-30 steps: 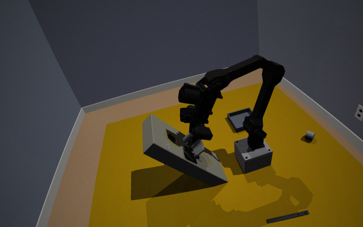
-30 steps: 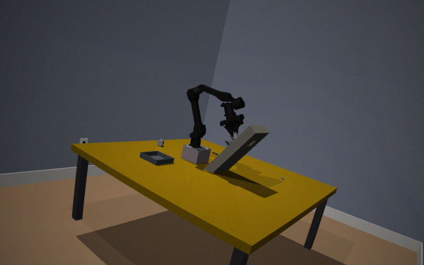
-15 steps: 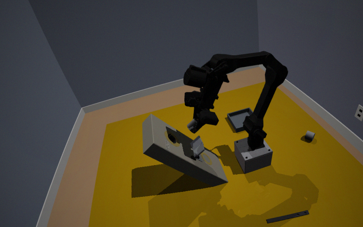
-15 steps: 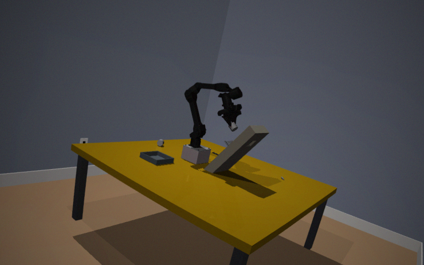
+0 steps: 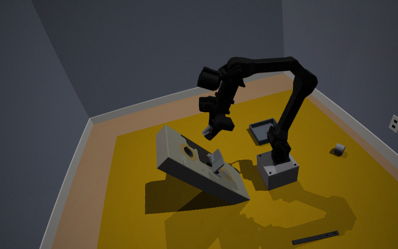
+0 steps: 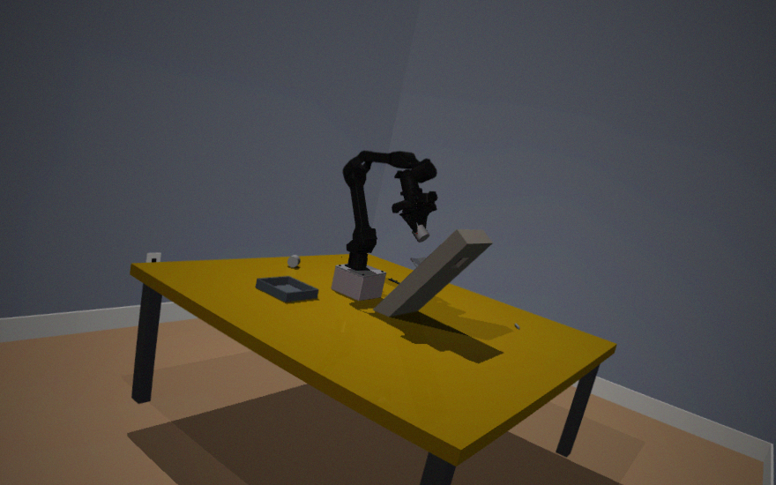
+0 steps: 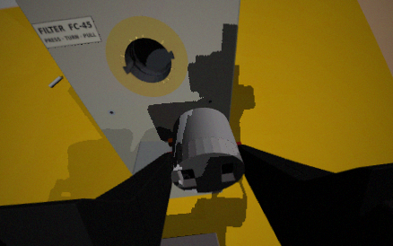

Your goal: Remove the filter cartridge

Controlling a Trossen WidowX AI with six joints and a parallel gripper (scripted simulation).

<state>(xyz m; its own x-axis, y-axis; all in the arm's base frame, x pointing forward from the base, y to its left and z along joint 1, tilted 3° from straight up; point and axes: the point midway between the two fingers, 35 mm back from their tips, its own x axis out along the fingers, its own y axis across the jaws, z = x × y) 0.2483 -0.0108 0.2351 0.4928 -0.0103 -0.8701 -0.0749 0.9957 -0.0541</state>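
My gripper tip is 300 mm past the dark tray, 290 mm above it and 260 mm to the left of it. From my gripper tip the other things lie so: round grey filter cartridge (right at my gripper tip); beige service panel (110 mm below, 60 mm ahead, 50 mm to the left).
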